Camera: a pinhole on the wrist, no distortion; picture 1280 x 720 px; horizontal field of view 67.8 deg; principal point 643.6 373.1 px. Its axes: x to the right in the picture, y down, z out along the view. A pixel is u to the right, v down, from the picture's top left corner.
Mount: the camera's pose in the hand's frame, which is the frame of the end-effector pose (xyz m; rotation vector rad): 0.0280 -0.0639 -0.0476 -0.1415 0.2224 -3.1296
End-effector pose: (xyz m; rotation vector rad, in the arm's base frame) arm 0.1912 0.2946 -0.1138 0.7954 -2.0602 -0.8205
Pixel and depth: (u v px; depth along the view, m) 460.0 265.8 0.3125
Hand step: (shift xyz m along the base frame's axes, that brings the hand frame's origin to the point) -0.2539 -0.0576 -0.1366
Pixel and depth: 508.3 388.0 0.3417
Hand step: -0.2575 -0.0705 -0.1861
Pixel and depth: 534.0 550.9 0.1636
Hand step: -0.0895 -0.0858 -0.1170
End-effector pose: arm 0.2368 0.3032 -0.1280 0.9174 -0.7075 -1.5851
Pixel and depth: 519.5 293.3 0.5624
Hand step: -0.4947 -0.1440 0.1542
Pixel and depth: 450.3 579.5 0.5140
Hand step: -0.5114 -0.1366 -0.0135
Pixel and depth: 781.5 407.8 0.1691
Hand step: -0.1527 -0.0028 -0.0195
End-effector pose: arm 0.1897 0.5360 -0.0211 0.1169 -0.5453 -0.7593
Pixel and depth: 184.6 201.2 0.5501
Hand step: -0.0694 -0.2185 0.5489
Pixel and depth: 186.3 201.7 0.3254
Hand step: -0.0411 -0.1575 0.3050
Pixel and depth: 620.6 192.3 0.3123
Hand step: -0.1291 -0.0547 0.2422
